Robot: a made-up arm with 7 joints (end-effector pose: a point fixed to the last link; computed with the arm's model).
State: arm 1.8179 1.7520 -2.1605 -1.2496 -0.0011 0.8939 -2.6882
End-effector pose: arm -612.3 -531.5 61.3 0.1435 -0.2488 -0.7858 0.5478
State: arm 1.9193 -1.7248 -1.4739 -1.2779 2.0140 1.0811 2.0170
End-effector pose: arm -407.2 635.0 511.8 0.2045 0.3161 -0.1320 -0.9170
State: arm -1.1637 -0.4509 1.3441 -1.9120 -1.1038 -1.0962 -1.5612
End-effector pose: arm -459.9 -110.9 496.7 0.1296 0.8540 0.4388 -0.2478
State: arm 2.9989 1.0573 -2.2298 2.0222 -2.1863 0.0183 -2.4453
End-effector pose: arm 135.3 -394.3 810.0 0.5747 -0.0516 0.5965 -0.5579
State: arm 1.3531 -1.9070 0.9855 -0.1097 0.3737 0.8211 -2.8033
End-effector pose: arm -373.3 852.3 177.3 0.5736 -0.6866 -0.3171 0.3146
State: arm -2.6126 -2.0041 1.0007 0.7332 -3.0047 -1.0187 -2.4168
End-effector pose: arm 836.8 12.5 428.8 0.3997 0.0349 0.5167 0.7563
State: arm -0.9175 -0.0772 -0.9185 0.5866 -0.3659 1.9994 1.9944
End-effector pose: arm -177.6 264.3 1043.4 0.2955 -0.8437 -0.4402 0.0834
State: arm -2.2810 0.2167 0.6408 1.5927 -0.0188 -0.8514 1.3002
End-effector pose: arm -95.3 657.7 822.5 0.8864 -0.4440 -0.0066 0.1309
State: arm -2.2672 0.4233 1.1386 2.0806 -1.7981 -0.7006 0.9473
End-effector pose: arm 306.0 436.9 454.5 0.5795 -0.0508 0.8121 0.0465
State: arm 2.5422 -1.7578 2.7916 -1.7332 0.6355 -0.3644 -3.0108
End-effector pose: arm 332.3 86.1 995.3 0.1357 -0.0628 -0.1263 0.9807
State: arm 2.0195 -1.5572 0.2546 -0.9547 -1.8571 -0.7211 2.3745
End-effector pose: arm 274.7 673.7 43.4 0.3098 -0.4988 -0.7559 -0.2895
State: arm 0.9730 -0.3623 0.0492 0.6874 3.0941 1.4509 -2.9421
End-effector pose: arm -151.6 70.9 1327.4 0.6992 -0.1889 -0.4995 -0.4753
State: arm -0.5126 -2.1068 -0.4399 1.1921 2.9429 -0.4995 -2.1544
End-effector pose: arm -770.3 -178.8 675.3 0.9209 -0.0745 -0.3138 -0.2190
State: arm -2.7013 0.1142 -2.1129 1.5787 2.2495 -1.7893 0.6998
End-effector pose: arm 141.1 -339.5 747.3 0.2847 -0.8365 0.2707 -0.3820
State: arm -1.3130 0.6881 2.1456 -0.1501 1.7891 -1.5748 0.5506
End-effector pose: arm 275.5 555.5 969.9 0.2112 0.5790 0.6140 0.4932
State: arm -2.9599 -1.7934 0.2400 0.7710 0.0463 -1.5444 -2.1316
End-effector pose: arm 812.5 -91.8 496.4 0.1628 -0.4301 0.8480 -0.2634
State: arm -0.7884 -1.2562 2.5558 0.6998 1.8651 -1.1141 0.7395
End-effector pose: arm -282.2 -842.7 483.7 0.1061 -0.3211 0.5799 -0.7412
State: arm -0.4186 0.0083 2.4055 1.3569 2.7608 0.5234 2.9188
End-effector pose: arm -250.3 -584.5 1049.6 0.6574 0.4203 0.0435 -0.6240
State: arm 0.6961 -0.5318 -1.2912 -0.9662 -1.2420 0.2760 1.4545
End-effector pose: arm -759.5 -53.1 1015.1 0.7844 -0.1157 -0.5783 0.1922
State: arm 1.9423 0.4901 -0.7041 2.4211 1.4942 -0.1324 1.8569
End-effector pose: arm 121.6 -315.0 214.1 0.0404 -0.8140 0.5115 -0.2722
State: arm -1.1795 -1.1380 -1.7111 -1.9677 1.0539 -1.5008 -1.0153
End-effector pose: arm 323.0 -338.7 437.8 0.0345 -0.8787 0.4760 0.0054
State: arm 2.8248 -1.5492 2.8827 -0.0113 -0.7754 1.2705 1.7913
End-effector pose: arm 752.1 479.3 386.2 0.4364 -0.7120 0.4819 0.2653
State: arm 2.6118 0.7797 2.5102 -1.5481 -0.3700 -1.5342 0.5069
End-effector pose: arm -234.3 -430.1 387.6 0.3855 -0.6061 0.6364 -0.2812
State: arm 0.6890 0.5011 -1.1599 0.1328 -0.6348 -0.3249 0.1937
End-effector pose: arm 379.2 -350.7 1294.2 0.8635 0.3173 0.0421 0.3898
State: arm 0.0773 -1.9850 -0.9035 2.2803 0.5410 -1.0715 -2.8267
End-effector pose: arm -211.0 380.9 640.7 0.3297 -0.4464 0.5231 0.6468
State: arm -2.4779 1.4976 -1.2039 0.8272 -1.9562 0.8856 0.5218
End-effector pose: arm -865.6 165.6 505.0 0.8830 0.1006 -0.4248 -0.1723
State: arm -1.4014 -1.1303 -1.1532 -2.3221 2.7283 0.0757 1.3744
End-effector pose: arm 425.0 -111.7 286.2 0.4063 0.0145 0.8764 0.2580
